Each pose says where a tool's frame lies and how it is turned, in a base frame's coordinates. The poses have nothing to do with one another.
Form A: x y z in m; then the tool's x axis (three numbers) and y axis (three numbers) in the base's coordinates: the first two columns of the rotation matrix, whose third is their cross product.
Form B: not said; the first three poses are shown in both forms.
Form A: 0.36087, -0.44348, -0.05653, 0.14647, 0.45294, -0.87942, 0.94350, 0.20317, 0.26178
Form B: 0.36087, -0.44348, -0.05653; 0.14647, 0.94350, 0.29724; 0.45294, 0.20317, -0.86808; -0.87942, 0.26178, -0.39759
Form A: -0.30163, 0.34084, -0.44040, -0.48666, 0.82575, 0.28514, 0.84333, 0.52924, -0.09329
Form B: -0.30163, 0.34084, -0.44040; -0.48666, 0.84333, -0.22794; 0.82575, 0.52924, 0.19507; 0.28514, -0.09329, -0.95394
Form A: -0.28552, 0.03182, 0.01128, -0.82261, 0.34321, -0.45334, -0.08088, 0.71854, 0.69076
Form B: -0.28552, 0.03182, 0.01128; -0.82261, -0.08088, 0.56282; 0.34321, 0.71854, 0.60489; -0.45334, 0.69076, -0.56332
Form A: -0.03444, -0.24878, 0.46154, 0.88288, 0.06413, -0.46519, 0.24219, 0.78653, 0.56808
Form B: -0.03444, -0.24878, 0.46154; 0.88288, 0.24219, 0.40232; 0.06413, 0.78653, -0.61421; -0.46519, 0.56808, 0.67888
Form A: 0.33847, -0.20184, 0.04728, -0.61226, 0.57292, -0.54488, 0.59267, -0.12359, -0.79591
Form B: 0.33847, -0.20184, 0.04728; -0.61226, 0.59267, -0.52333; 0.57292, -0.12359, -0.81024; -0.54488, -0.79591, -0.26388
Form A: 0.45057, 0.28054, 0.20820, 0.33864, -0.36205, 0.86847, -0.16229, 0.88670, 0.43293
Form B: 0.45057, 0.28054, 0.20820; 0.33864, -0.16229, -0.92681; -0.36205, 0.88670, -0.28755; 0.86847, 0.43293, 0.24151
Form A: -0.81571, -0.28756, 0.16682, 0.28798, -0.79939, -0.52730, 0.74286, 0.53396, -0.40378
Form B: -0.81571, -0.28756, 0.16682; 0.28798, 0.74286, 0.60433; -0.79939, 0.53396, -0.27543; -0.52730, -0.40378, 0.74760
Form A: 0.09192, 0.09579, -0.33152, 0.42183, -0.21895, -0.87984, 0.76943, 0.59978, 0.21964
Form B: 0.09192, 0.09579, -0.33152; 0.42183, 0.76943, 0.47962; -0.21895, 0.59978, -0.76963; -0.87984, 0.21964, 0.42147
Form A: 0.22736, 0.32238, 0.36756, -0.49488, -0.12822, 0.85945, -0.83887, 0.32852, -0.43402
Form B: 0.22736, 0.32238, 0.36756; -0.49488, -0.83887, -0.22670; -0.12822, 0.32852, -0.93575; 0.85945, -0.43402, -0.27014
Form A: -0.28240, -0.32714, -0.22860, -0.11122, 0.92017, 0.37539, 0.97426, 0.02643, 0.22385
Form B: -0.28240, -0.32714, -0.22860; -0.11122, 0.97426, 0.19606; 0.92017, 0.02643, 0.39062; 0.37539, 0.22385, -0.89942
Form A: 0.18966, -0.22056, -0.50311, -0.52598, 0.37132, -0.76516, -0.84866, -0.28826, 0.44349
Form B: 0.18966, -0.22056, -0.50311; -0.52598, -0.84866, -0.05589; 0.37132, -0.28826, 0.88263; -0.76516, 0.44349, 0.46674
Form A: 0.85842, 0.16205, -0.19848, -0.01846, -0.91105, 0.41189, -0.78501, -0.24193, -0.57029
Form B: 0.85842, 0.16205, -0.19848; -0.01846, -0.78501, 0.61921; -0.91105, -0.24193, -0.33387; 0.41189, -0.57029, -0.71072
